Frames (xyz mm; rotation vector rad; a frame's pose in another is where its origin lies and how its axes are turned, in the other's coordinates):
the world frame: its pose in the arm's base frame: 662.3 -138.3 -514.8 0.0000 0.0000 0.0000
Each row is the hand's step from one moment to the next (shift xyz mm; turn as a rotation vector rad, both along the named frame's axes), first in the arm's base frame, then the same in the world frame.
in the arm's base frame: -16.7 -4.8 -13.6 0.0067 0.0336 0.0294
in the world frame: -16.7 -4.8 -13.6 0.0067 0.0336 0.0294
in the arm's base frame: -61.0 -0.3 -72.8 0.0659 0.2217 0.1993
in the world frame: -61.0 -0.3 -72.8 0.0659 0.2217 0.1993
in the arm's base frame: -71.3 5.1 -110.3 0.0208 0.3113 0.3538
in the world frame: -71.3 5.1 -110.3 0.0208 0.3113 0.3538
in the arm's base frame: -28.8 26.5 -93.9 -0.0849 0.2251 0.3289
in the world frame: -28.8 26.5 -93.9 -0.0849 0.2251 0.3289
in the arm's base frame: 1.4 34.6 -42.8 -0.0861 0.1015 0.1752
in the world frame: 1.4 34.6 -42.8 -0.0861 0.1015 0.1752
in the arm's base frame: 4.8 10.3 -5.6 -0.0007 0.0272 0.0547
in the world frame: 4.8 10.3 -5.6 -0.0007 0.0272 0.0547
